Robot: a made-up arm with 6 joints.
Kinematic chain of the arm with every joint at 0, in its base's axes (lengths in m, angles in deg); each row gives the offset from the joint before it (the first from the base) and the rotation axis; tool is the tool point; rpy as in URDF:
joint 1: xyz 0 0 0.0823 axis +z
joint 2: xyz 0 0 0 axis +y
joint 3: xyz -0.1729 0 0.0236 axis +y
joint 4: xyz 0.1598 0 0.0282 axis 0.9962 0 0.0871
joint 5: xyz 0 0 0 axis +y
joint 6: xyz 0.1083 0 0.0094 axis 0.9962 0 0.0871
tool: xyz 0 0 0 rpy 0 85 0
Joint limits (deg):
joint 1: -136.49..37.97
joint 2: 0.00..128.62
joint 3: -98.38..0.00
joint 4: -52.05..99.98
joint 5: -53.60..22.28
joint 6: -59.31..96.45
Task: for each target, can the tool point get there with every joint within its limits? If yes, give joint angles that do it. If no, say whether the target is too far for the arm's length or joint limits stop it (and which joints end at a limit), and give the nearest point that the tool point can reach.
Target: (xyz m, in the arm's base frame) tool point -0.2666 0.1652 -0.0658
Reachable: no: joint limits stop it (at a limit: joint 1, joint 2, joint 5) | nearest point -0.1236 0.0032 -0.0207 | short by 0.221 m
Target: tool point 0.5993 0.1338 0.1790
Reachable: no: too far | nearest point 0.3775 0.0843 0.1570 | short by 0.228 m
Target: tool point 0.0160 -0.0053 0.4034
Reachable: yes | joints -60.26 28.28 -80.55 23.96 14.74 19.02
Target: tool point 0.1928 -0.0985 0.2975
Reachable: yes | joints -24.94 66.15 -61.03 13.35 -18.72 7.14
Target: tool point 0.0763 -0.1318 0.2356
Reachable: yes | joints -39.35 41.99 -33.09 66.51 -32.55 -17.46
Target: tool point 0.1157 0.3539 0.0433
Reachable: no: joint limits stop it (at a limit: joint 1, joint 2, joint 4, joint 5) | nearest point 0.1975 0.2416 0.0473 | short by 0.139 m
